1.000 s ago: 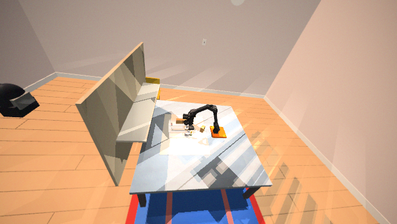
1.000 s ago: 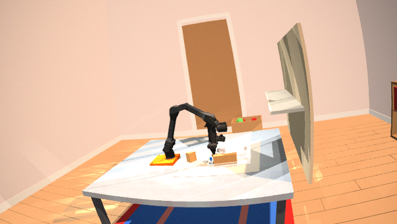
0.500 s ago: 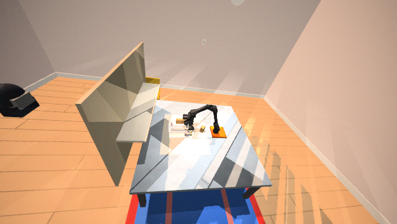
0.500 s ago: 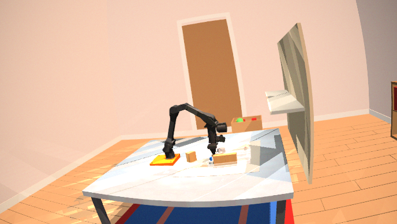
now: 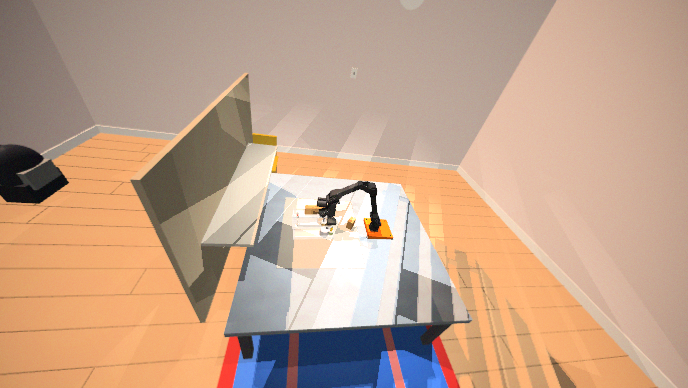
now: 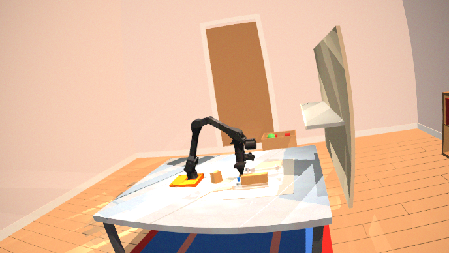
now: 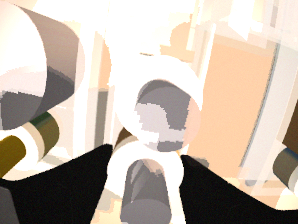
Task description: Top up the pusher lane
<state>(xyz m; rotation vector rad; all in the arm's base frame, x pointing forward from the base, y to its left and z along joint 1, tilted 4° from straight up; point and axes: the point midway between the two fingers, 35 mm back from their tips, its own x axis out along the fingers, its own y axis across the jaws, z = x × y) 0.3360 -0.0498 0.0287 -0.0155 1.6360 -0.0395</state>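
The clear lane unit lies 14 cm ahead of my gripper tip, 3 cm to the right of it and 2 cm below it. From my gripper tip the other things lie so: small brown box 17 cm behind, 1 cm to the left; then shelf 50 cm ahead, 1 cm to the right, 33 cm above.
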